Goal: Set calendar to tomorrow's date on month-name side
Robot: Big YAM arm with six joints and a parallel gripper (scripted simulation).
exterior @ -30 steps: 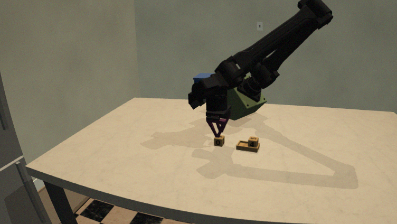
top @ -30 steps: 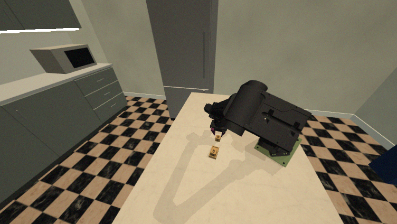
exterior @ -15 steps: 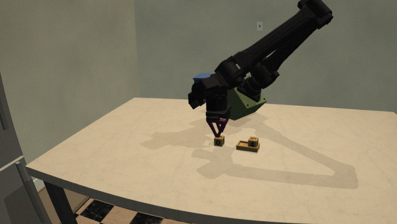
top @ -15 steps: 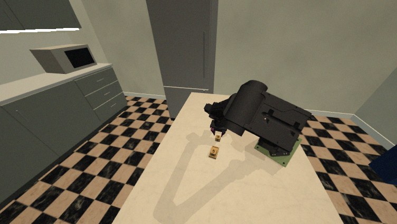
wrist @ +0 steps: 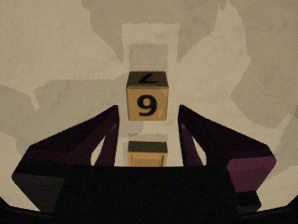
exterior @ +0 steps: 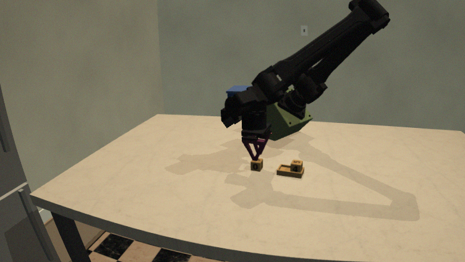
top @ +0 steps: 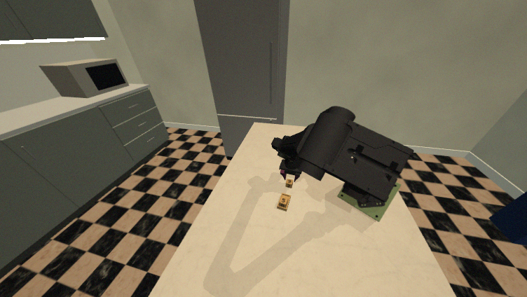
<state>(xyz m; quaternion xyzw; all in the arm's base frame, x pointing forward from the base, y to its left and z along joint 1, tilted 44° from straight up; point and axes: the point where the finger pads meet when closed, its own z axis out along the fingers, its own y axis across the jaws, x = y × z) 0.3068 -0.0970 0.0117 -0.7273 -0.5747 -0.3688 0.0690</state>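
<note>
The cube lies 30 mm below my hand. From my hand the other things lie so: wooden tray: 10 mm ahead, 110 mm to the left, 40 mm below.
</note>
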